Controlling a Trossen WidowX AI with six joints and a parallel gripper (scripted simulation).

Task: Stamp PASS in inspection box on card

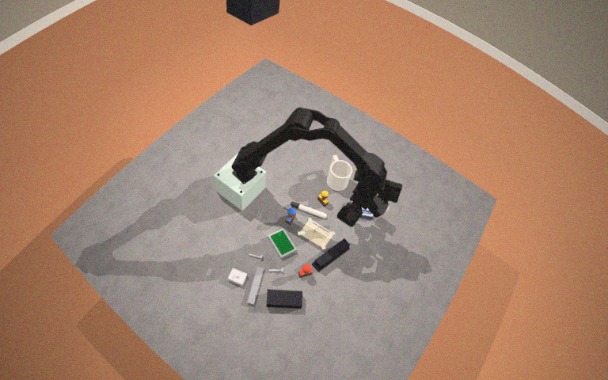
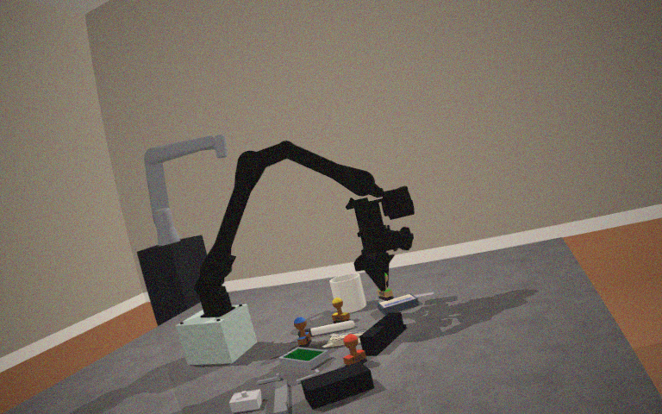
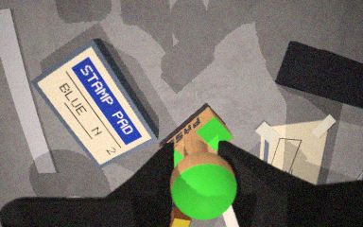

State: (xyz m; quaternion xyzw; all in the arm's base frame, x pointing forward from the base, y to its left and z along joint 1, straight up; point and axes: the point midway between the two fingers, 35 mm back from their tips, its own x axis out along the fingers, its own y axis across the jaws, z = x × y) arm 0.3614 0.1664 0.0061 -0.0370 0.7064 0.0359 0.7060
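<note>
Now: the ink pad 23 cm to the right of my gripper tip, 11 cm behind it and 7 cm below it. From my gripper tip the other things lie so: green-knobbed stamp right at my gripper tip; then yellow-knobbed stamp 13 cm behind, 5 cm below; then stamp pad tin 7 cm to the left, 6 cm below.
</note>
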